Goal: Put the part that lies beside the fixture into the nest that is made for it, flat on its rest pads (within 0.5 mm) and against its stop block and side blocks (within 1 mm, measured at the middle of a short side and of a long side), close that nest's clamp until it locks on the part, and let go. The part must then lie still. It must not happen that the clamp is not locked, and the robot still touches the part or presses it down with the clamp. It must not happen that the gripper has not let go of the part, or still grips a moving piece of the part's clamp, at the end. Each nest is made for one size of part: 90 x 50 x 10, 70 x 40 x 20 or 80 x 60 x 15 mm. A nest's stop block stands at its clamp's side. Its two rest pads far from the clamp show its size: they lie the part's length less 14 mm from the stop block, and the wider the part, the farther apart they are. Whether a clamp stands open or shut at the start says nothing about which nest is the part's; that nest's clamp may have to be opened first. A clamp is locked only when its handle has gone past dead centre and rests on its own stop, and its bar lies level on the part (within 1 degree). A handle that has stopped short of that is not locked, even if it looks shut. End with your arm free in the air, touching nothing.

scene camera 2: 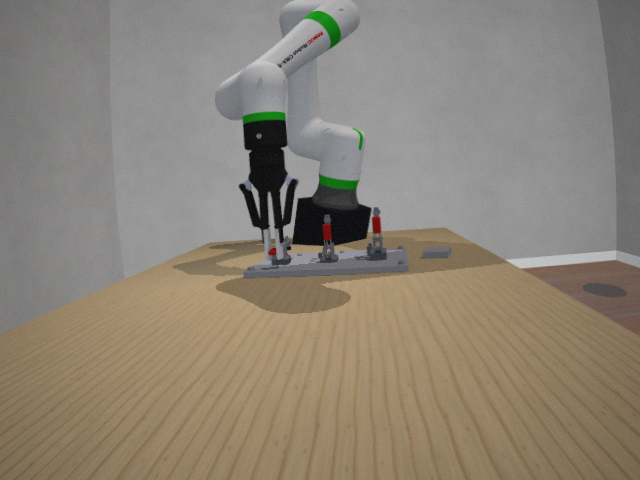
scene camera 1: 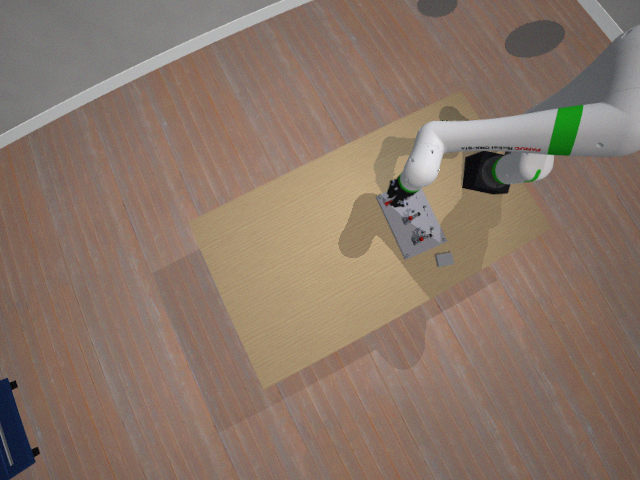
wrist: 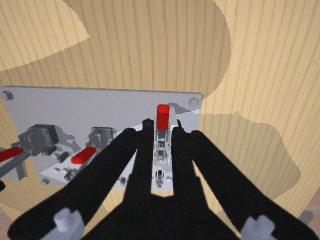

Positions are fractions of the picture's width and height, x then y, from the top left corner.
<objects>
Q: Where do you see a grey fixture plate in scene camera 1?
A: At 0.63,0.49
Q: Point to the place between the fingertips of my gripper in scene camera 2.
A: At 0.43,0.54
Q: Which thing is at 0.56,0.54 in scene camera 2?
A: A grey fixture plate.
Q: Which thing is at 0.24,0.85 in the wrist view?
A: My gripper.
</objects>
